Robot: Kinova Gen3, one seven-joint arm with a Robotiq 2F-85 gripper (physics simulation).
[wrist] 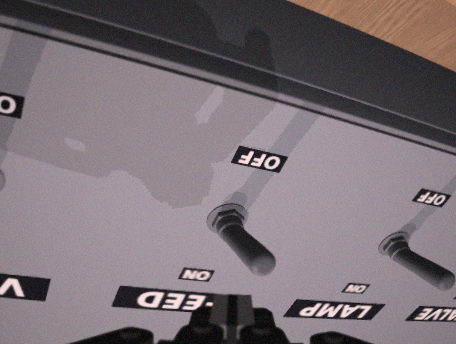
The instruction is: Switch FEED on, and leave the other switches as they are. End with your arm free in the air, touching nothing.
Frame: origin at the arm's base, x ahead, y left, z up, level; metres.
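Seen in the pictures: gripper, fingertip midpoint: (232,320).
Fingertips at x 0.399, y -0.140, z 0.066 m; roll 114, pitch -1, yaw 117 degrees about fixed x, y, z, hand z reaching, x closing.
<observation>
Offsets run from my fingertips to a thing's top centre. "pt": to the spot under its first point. Level surfaces: height alone.
The FEED switch {pt dx +0.021, dy +0.018, dz -0.035 m} (245,245) is a black toggle lever between its OFF label {pt dx +0.014, dy +0.022, dz -0.076 m} (260,159) and small ON label {pt dx +0.089, dy +0.022, dz -0.034 m} (196,274). Seen at a slant, its lever seems to lean to the OFF side, much like the LAMP lever, though the viewing angle leaves some doubt. The FEED name label {pt dx +0.113, dy -0.010, dz -0.021 m} (130,298) is partly covered by my gripper (232,320). My gripper is shut and empty at the bottom of the wrist view, in front of the ON side and apart from the lever's tip in this view.
The LAMP switch {pt dx +0.025, dy +0.137, dz -0.037 m} (422,265) stands to the right, above its name label {dx +0.112, dy +0.142, dz -0.016 m} (335,309). Part of the VALVE label {dx +0.113, dy +0.262, dz -0.016 m} (435,314) shows at the right edge, and part of another label {pt dx +0.111, dy -0.069, dz -0.022 m} (25,287) at the left. The panel's dark side (350,75) borders the wooden table {dz -0.153 m} (400,22).
</observation>
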